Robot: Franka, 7 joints.
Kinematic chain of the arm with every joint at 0, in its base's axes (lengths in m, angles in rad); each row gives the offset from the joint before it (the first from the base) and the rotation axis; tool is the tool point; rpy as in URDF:
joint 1: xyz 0 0 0.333 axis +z
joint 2: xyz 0 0 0 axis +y
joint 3: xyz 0 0 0.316 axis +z
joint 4: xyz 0.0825 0 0 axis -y
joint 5: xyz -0.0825 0 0.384 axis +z
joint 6: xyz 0 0 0 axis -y
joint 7: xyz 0.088 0 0 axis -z
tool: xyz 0 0 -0.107 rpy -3.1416 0 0
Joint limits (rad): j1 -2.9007..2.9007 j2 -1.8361..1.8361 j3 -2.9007..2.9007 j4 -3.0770..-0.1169 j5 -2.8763..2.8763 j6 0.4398..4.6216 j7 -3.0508..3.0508
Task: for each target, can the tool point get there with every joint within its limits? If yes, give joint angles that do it. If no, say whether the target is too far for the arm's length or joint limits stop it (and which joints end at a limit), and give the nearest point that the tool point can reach.
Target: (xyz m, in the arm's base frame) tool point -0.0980 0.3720 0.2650
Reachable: yes | joints -0.3395 -0.2294 1.8548 -2.5803 1.4355 1.2541 1.4248
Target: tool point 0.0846 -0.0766 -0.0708
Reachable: yes | joints 0.1595 1.1368 -0.2205 -2.6837 0.0115 2.6110 2.5339
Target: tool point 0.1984 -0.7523 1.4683
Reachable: no: too far | nearest point 0.1237 -0.4689 1.0407 | short by 0.518 m
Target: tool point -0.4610 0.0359 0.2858
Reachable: yes | joints -1.6905 -0.0507 -1.6249 -2.5453 2.1190 2.0904 0.1162
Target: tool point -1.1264 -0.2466 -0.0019
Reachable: no: too far | nearest point -0.8048 -0.1762 0.0937 | short by 0.343 m
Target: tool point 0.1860 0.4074 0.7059
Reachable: yes | joints 1.9071 -0.5888 -0.5735 -2.0239 -0.0611 2.1850 -1.9312
